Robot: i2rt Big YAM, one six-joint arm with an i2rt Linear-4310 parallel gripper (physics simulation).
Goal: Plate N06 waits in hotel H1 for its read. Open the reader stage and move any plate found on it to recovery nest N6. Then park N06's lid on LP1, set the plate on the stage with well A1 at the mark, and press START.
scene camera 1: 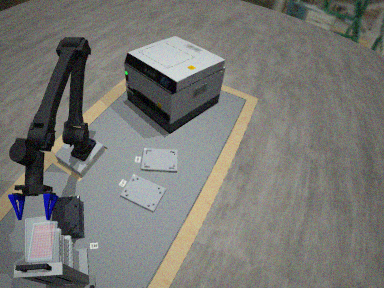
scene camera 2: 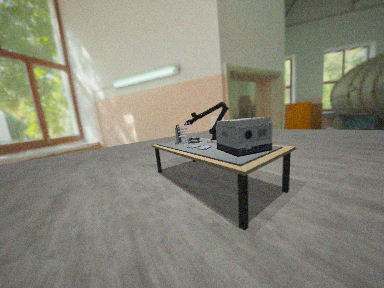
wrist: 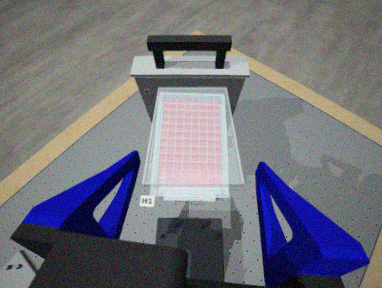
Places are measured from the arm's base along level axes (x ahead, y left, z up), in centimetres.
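Pixels of known places: gripper, between the fingertips: (scene camera 1: 33,220) (scene camera 2: 185,124) (wrist: 197,161); arm's base, origin of its link: (scene camera 1: 83,149) (scene camera 2: 215,139).
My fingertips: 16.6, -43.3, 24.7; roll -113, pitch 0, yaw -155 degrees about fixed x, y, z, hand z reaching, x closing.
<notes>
For each thing: its middle in the pictures, then the offset to it from my fingertips, as dx, dy, dz. "spot": a spot on its surface instead.
- plate hotel, a spot on its surface: (wrist: 190,66) spot: +7.6, -11.3, -2.7
- top lidded plate, middle of its body: (wrist: 192,128) (scene camera 1: 38,238) +2.8, -3.8, -2.8
- H1 label, a spot on its surface: (wrist: 147,201) spot: +9.5, +5.0, -28.5
- reader, middle of its body: (scene camera 1: 173,79) (scene camera 2: 241,134) +10.3, +96.7, -12.9
- dark block, middle of its body: (wrist: 188,266) (scene camera 1: 67,216) -4.9, +10.3, -24.7
- black handle, a spot on its surface: (wrist: 190,43) spot: +7.3, -10.9, +0.9
My gripper (scene camera 1: 34,218) (scene camera 2: 188,123) (wrist: 197,161) is open and empty, above and in front of the plate hotel (scene camera 1: 56,271) (wrist: 190,66). In the wrist view its blue fingers stand wide on either side of the near end of the top lidded plate (scene camera 1: 42,241) (wrist: 192,142), which has pink wells. Other shelves are stacked below it; their plates are largely hidden, and no plate name is readable. The H1 label (wrist: 147,201) lies on the mat beside the hotel. The reader (scene camera 1: 172,95) (scene camera 2: 245,135) is shut, with a green light; its stage is hidden.
Two flat grey nests (scene camera 1: 160,160) (scene camera 1: 143,192) lie between hotel and reader, their labels too small to read. A dark block (scene camera 1: 70,217) (wrist: 190,240) stands in front of the hotel. A grey board (scene camera 1: 95,156) lies by the arm's base. The black handle (wrist: 190,43) tops the hotel.
</notes>
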